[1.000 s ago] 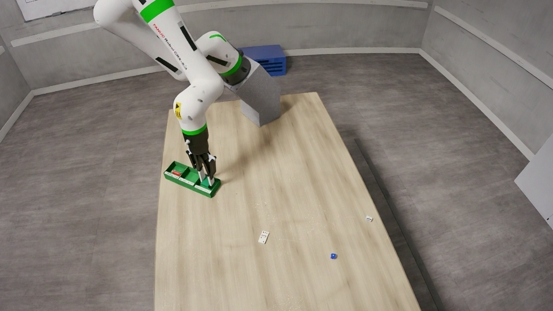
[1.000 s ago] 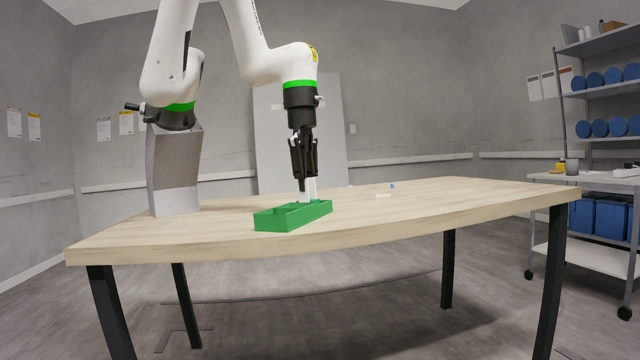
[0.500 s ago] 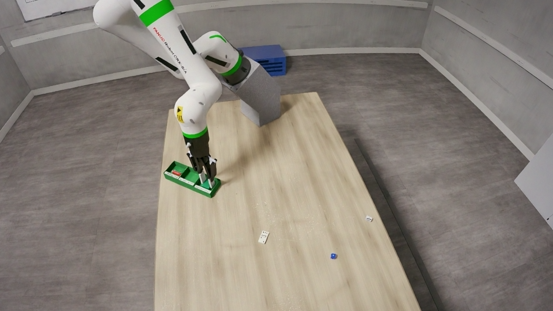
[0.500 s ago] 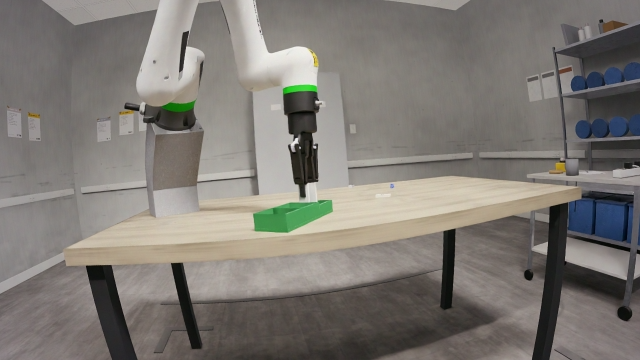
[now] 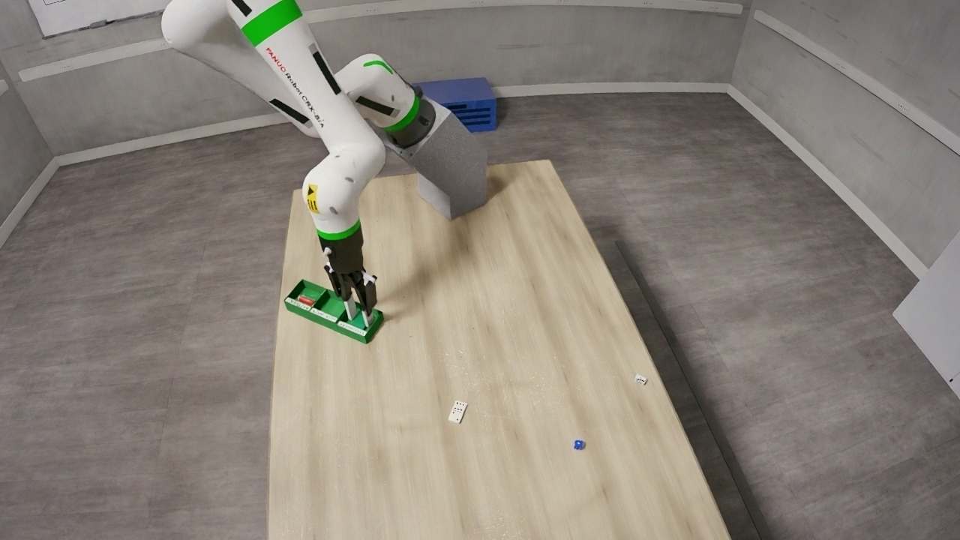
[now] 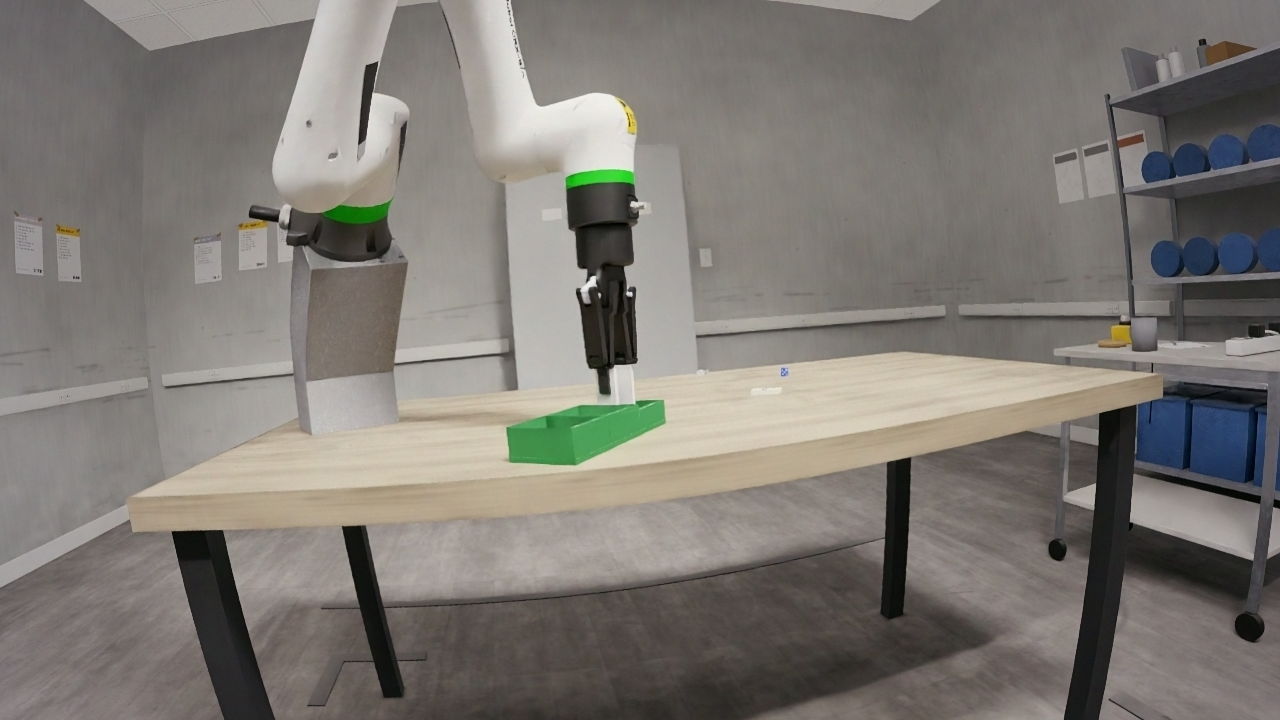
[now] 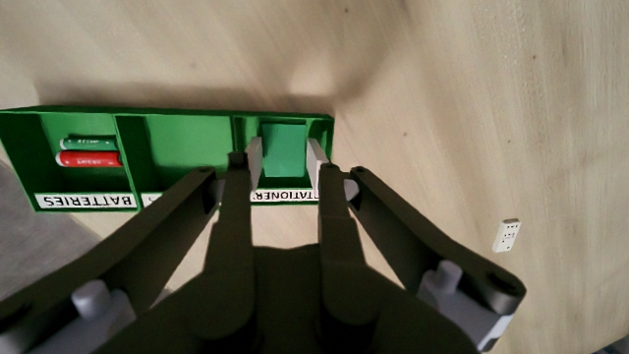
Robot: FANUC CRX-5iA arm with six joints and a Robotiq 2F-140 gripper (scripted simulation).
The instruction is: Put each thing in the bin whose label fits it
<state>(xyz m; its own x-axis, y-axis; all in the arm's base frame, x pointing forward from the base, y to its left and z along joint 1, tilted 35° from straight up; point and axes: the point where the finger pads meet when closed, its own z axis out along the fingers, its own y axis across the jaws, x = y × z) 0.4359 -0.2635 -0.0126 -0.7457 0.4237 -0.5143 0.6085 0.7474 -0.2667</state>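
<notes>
My hand is 4 cm above the flat green block. Round my hand: green battery (13 cm to the right, 11 cm behind, 4 cm below); green three-compartment bin (7 cm to the right, 5 cm behind, 3 cm below); red stick-like piece (14 cm to the right, 10 cm behind, 4 cm below).
</notes>
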